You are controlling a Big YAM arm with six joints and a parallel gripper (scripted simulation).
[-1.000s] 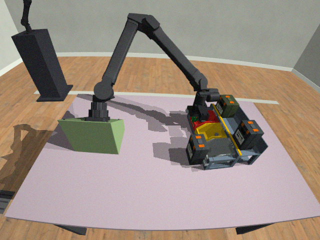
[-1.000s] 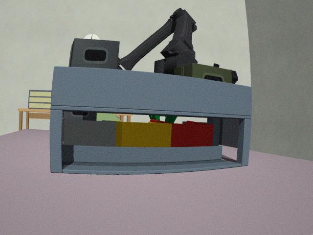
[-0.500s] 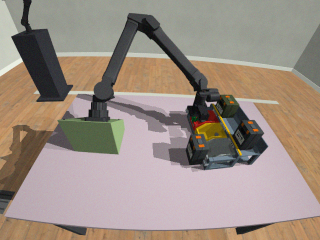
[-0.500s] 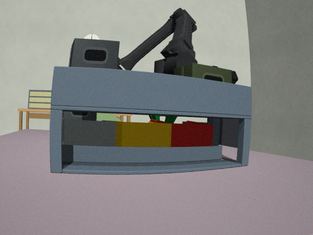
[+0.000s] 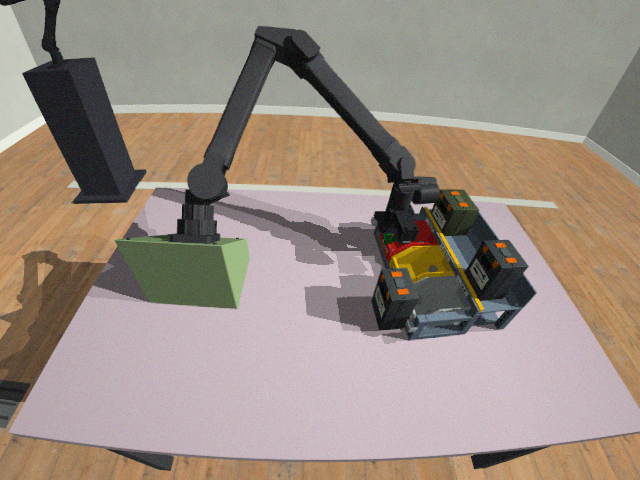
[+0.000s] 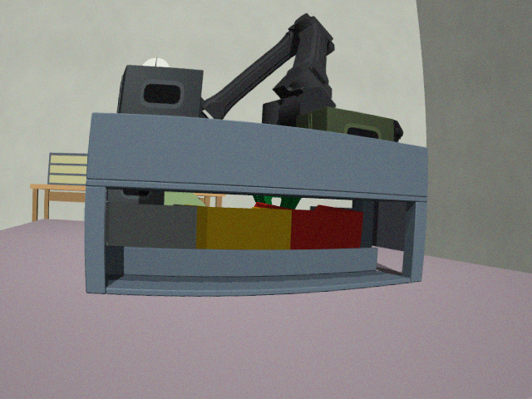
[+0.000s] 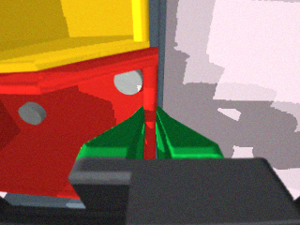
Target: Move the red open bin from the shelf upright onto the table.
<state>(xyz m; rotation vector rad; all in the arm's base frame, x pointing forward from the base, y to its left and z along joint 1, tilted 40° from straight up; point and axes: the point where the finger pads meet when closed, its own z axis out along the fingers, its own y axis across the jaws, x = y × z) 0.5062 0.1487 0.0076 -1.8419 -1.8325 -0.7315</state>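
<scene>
The red open bin is 8 cm ahead of my hand. From my hand the other things lie so: grey bin: 9 cm ahead, 21 cm to the right; yellow bin: 9 cm ahead, 10 cm to the right.
</scene>
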